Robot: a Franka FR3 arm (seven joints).
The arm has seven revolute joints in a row. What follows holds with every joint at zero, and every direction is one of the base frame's.
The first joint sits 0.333 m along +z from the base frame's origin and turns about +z.
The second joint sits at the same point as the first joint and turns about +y.
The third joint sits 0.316 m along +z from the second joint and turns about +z.
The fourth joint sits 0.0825 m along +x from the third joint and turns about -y.
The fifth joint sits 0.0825 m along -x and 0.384 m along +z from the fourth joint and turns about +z.
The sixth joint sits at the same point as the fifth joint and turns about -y.
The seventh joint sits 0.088 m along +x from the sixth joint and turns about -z.
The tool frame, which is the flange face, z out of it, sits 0.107 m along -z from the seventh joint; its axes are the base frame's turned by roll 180, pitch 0 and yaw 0 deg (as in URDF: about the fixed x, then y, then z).
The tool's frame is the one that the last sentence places.
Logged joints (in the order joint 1, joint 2, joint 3, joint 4, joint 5, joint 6, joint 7), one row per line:
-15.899, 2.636, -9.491, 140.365, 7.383, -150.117, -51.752
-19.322, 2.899, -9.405, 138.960, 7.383, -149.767, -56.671
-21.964, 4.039, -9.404, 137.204, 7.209, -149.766, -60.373
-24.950, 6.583, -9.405, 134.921, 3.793, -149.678, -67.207
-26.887, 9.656, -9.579, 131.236, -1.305, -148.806, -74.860
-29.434, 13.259, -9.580, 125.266, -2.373, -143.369, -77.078
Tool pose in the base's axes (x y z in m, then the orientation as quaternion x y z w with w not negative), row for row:
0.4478, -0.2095, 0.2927, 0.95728, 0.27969, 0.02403, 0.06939
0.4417, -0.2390, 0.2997, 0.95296, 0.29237, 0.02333, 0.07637
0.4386, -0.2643, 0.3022, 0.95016, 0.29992, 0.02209, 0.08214
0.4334, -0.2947, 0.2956, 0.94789, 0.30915, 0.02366, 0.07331
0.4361, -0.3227, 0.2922, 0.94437, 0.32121, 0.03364, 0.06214
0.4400, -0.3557, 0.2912, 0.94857, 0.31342, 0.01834, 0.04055
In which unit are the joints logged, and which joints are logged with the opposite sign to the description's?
The joints are logged in degrees. Opposite sign: joint 4, joint 5, joint 6.
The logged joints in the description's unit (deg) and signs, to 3 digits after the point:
-15.899, 2.636, -9.491, -140.365, -7.383, 150.117, -51.752
-19.322, 2.899, -9.405, -138.960, -7.383, 149.767, -56.671
-21.964, 4.039, -9.404, -137.204, -7.209, 149.766, -60.373
-24.950, 6.583, -9.405, -134.921, -3.793, 149.678, -67.207
-26.887, 9.656, -9.579, -131.236, 1.305, 148.806, -74.860
-29.434, 13.259, -9.580, -125.266, 2.373, 143.369, -77.078

